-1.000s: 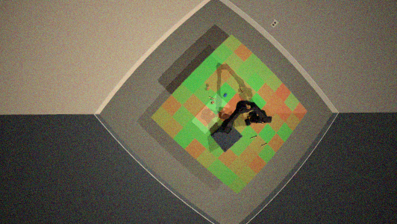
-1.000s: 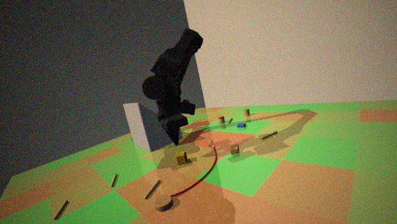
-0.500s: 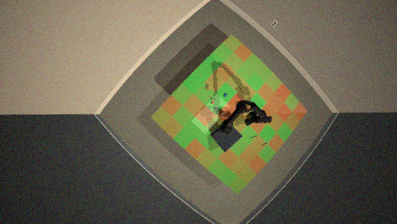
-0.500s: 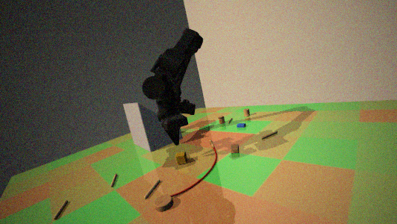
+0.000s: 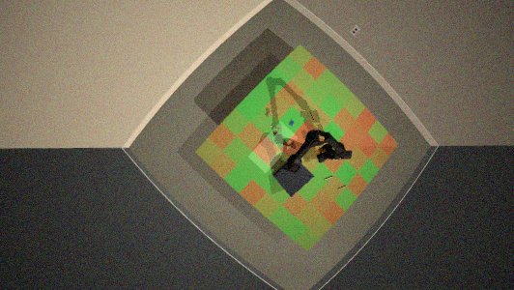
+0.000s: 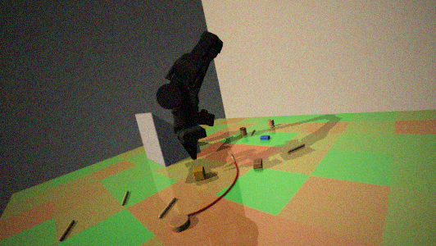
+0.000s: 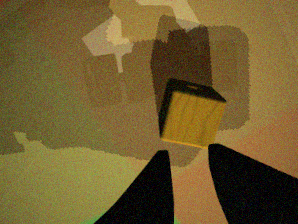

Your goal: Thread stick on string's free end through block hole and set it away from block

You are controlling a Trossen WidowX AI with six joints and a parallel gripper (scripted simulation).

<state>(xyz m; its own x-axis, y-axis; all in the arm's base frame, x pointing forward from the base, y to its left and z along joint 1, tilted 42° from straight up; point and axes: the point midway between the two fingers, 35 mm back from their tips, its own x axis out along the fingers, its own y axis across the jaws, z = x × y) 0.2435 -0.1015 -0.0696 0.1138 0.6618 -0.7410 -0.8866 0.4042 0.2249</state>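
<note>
My gripper tip is now 10 mm short of the yellow wooden block and 50 mm above it. Also, from my gripper tip: thin wooden stick (20 mm ahead, 130 mm to the left, 60 mm below); then round wooden button (130 mm ahead, 160 mm to the right, 50 mm below); then blue piece (10 mm ahead, 350 mm to the left, 50 mm below).
</note>
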